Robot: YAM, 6 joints.
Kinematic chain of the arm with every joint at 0, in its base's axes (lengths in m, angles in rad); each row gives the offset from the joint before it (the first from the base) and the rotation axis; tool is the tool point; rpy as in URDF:
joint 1: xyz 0 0 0.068 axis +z
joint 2: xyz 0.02 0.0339 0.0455 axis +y
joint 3: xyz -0.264 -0.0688 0 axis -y
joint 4: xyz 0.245 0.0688 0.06 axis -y
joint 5: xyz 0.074 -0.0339 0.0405 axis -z
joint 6: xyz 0.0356 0 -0.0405 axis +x
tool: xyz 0 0 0 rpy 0 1.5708 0
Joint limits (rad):
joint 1: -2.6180..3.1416
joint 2: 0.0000..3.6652
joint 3: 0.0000..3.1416
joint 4: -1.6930..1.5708
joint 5: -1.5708..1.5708
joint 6: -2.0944..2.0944
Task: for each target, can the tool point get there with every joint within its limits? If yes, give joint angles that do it. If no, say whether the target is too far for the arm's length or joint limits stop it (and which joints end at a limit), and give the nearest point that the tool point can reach.
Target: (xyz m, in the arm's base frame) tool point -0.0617 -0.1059 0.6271
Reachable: yes | joints 0.8384 0.7571 2.1155 -0.4209 0.7751 -1.2749
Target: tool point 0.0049 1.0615 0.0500
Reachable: no: too far | nearest point 0.0030 0.6447 0.0754 | short by 0.418 m
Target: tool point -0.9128 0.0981 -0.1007
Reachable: no: too far | nearest point -0.6252 0.0672 -0.0317 | short by 0.297 m
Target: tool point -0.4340 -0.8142 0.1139
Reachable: no: too far | nearest point -0.3038 -0.5699 0.1138 | short by 0.277 m
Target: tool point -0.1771 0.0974 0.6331
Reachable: yes | joints 2.6051 1.4349 2.2966 -0.5533 -0.1914 -1.5719
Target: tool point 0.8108 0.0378 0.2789
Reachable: no: too far | nearest point 0.6319 0.0295 0.2415 | short by 0.183 m
